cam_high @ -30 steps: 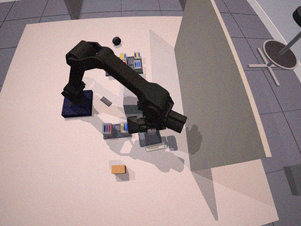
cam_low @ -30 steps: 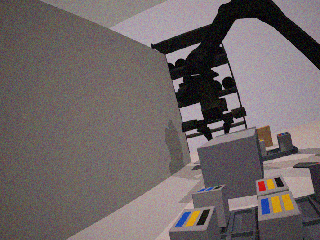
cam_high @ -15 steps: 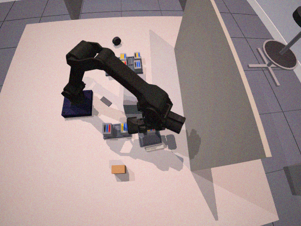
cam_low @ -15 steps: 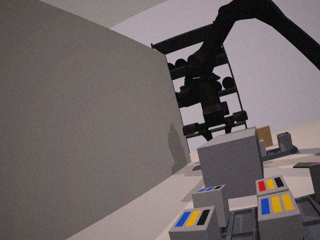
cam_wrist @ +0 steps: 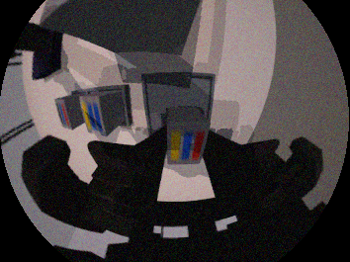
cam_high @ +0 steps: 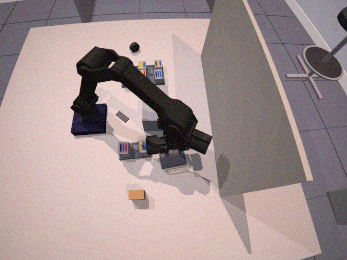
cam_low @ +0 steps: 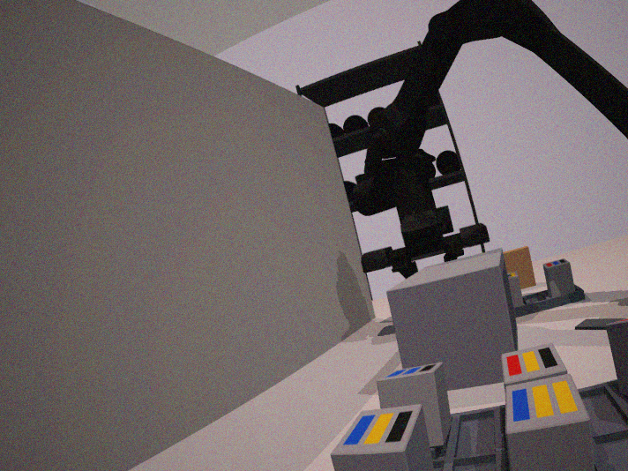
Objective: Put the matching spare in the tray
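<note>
Now: the grey tray 30 mm below my gripper tip. From my gripper tip the other things lie so: brown block (160 mm behind, 140 mm to the right); then rack (140 mm behind, 30 mm to the left, 30 mm below); then grey spare (20 mm above).
</note>
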